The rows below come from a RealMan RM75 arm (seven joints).
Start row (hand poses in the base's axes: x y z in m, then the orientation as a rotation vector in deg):
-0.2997 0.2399 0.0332 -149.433 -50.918 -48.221
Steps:
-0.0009 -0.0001 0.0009 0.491 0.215 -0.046
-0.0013 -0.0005 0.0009 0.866 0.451 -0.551
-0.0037 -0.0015 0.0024 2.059 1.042 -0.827
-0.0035 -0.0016 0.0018 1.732 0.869 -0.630
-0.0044 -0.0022 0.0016 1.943 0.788 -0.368
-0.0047 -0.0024 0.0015 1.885 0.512 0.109
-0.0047 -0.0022 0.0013 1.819 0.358 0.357
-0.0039 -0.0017 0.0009 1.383 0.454 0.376
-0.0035 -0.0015 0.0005 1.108 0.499 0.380
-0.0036 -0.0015 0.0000 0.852 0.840 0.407
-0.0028 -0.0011 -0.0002 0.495 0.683 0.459
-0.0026 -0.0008 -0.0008 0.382 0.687 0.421
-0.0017 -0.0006 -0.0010 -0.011 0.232 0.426
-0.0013 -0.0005 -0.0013 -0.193 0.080 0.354
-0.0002 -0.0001 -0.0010 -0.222 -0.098 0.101
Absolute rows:
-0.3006 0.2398 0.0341 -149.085 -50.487 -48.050
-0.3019 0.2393 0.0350 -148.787 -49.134 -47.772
-0.3056 0.2378 0.0374 -147.734 -46.541 -47.017
-0.3091 0.2362 0.0392 -146.780 -44.466 -46.370
-0.3135 0.2340 0.0408 -145.449 -42.629 -45.789
-0.3182 0.2316 0.0423 -143.828 -41.507 -45.405
-0.3229 0.2294 0.0436 -142.092 -40.779 -45.122
-0.3268 0.2277 0.0445 -140.756 -40.288 -44.632
-0.3303 0.2262 0.0450 -139.673 -39.938 -44.038
-0.3339 0.2247 0.0450 -138.878 -39.630 -42.961
-0.3367 0.2236 0.0448 -138.339 -39.632 -42.005
-0.3393 0.2228 0.0440 -137.919 -39.646 -41.043
-0.3410 0.2222 0.0430 -137.758 -40.050 -40.578
-0.3423 0.2217 0.0417 -137.767 -40.525 -40.297
-0.3425 0.2216 0.0407 -137.897 -40.795 -40.335

